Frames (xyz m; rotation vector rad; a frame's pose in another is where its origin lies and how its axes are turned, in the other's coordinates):
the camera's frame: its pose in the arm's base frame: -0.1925 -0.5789 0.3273 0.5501 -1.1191 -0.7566
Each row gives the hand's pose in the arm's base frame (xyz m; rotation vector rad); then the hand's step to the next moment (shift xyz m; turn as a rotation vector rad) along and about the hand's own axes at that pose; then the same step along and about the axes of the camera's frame.
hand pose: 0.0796 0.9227 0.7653 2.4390 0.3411 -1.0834
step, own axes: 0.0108 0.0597 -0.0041 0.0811 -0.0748 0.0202
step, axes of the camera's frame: 0.0533 -0.0139 -0.0258 -0.0985 -0.0291 -0.0451
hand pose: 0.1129 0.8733 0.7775 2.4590 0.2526 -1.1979
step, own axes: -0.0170 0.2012 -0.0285 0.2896 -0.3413 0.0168
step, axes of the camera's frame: 0.1984 -0.0281 -0.0379 -0.4114 -0.0343 -0.1737
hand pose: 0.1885 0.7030 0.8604 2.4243 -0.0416 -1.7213
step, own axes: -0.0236 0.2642 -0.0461 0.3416 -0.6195 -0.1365
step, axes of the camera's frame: 0.2532 -0.0896 -0.0191 -0.6238 0.1533 -0.3263
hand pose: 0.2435 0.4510 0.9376 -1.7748 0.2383 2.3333
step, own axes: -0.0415 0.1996 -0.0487 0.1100 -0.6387 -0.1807
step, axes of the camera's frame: 0.1784 -0.1097 0.0095 -0.4691 0.3306 -0.3513
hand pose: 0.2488 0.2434 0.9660 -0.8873 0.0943 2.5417
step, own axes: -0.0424 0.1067 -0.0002 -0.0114 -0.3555 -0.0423
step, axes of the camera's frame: 0.0929 -0.0632 0.0237 -0.1915 0.2438 -0.1794
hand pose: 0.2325 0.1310 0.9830 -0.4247 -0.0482 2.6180
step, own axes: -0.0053 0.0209 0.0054 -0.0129 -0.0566 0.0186
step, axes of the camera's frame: 0.0170 -0.0117 0.0084 -0.0109 0.0564 -0.0203
